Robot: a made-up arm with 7 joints.
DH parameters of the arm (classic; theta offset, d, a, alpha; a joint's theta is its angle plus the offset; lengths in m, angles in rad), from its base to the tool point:
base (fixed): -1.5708 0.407 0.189 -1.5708
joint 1: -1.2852 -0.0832 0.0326 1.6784
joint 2: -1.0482 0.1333 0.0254 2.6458
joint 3: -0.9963 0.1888 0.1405 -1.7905
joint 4: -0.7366 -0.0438 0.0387 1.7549
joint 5: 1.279 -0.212 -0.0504 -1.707
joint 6: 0.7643 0 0.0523 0
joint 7: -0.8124 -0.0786 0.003 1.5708
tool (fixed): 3.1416 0.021 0 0
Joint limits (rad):
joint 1: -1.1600..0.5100
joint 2: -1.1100..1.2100
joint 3: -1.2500..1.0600
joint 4: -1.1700..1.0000
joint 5: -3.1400..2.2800
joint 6: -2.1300..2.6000
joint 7: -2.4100..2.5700
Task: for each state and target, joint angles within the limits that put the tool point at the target. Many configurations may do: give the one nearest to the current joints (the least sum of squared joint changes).
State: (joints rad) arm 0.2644 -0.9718 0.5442 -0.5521 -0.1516 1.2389 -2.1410
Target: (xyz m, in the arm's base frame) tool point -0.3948 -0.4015 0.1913
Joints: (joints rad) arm 0.2120 -0.9283 0.6246 -0.9195 0.0654 1.0908 -2.3005
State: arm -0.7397 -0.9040 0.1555 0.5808 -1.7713 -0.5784 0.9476
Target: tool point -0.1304 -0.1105 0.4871
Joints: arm -0.7328 -0.9924 0.1341 1.0000 -2.1705 -0.9648 0.8358
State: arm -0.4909 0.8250 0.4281 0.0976 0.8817 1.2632 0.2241
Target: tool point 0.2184 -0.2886 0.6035
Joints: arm -0.2067 1.0861 -0.0953 0.0794 0.7709 1.2922 0.1773
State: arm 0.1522 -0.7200 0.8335 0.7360 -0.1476 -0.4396 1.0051
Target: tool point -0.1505 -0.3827 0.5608
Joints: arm 0.5100 -0.4413 0.0345 0.6897 -0.4302 -0.9691 0.9162
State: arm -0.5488 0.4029 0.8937 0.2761 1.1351 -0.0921 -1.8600
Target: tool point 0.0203 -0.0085 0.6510
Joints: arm -0.5784 0.8294 0.3492 0.7413 1.0632 -0.1311 -1.8321
